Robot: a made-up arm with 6 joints.
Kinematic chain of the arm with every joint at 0, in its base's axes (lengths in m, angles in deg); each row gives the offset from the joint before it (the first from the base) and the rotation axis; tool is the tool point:
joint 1: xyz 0 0 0.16 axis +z
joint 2: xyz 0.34 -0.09 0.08 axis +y
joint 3: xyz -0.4 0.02 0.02 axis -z
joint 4: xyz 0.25 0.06 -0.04 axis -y
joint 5: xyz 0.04 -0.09 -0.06 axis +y
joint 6: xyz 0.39 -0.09 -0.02 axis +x
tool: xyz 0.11 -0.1 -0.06
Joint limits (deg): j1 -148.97..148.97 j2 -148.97..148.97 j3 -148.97..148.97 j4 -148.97..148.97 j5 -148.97..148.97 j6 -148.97..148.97
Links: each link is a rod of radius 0.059 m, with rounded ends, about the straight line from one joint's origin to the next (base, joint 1, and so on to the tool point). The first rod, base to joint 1, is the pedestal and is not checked.
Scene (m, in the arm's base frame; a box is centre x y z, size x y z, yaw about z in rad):
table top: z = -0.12
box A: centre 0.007 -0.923 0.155 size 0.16 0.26 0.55 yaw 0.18
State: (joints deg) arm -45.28 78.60 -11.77 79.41 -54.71 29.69
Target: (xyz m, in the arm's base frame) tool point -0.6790 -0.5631 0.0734
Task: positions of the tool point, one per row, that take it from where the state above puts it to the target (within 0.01 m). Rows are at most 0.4 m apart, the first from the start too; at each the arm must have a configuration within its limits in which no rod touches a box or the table.
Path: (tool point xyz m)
1: 0.2774 -0.7408 0.6363
2: 0.2086 -0.7968 0.6432
3: 0.1393 -0.8450 0.6516
4: 0.0716 -0.8865 0.6597
5: 0.0070 -0.9230 0.6649
6: -0.2962 -0.9404 0.4796
7: -0.5495 -0.8045 0.2718
8: -0.6790 -0.5631 0.0734

